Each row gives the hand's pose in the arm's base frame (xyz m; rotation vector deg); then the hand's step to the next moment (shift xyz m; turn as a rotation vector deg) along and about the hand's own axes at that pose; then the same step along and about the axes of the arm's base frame.
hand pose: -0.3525 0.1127 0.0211 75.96 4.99 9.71
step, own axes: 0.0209 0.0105 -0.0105 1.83 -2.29 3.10
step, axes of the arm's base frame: 0.0181 0.0161 0.0083 2.47 -3.18 -1.41
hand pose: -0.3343 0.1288 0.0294 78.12 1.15 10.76
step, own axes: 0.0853 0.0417 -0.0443 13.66 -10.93 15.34
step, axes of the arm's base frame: 0.0734 0.0635 0.0395 16.68 -15.01 -6.15
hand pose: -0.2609 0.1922 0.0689 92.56 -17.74 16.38
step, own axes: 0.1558 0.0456 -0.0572 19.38 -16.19 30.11
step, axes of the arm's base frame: 0.1283 0.0501 0.1032 23.90 -29.58 -9.92
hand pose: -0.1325 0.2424 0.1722 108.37 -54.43 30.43
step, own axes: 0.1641 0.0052 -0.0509 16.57 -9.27 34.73
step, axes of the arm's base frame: 0.0970 -0.0216 0.1403 16.59 -34.42 -10.32
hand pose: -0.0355 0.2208 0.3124 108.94 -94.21 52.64
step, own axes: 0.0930 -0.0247 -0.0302 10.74 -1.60 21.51
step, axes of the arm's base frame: 0.0244 -0.0364 0.0908 6.24 -22.38 -6.37
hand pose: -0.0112 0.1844 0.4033 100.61 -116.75 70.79
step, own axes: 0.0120 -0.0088 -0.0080 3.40 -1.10 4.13
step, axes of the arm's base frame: 0.0014 -0.0030 0.0166 1.52 -5.25 -0.03
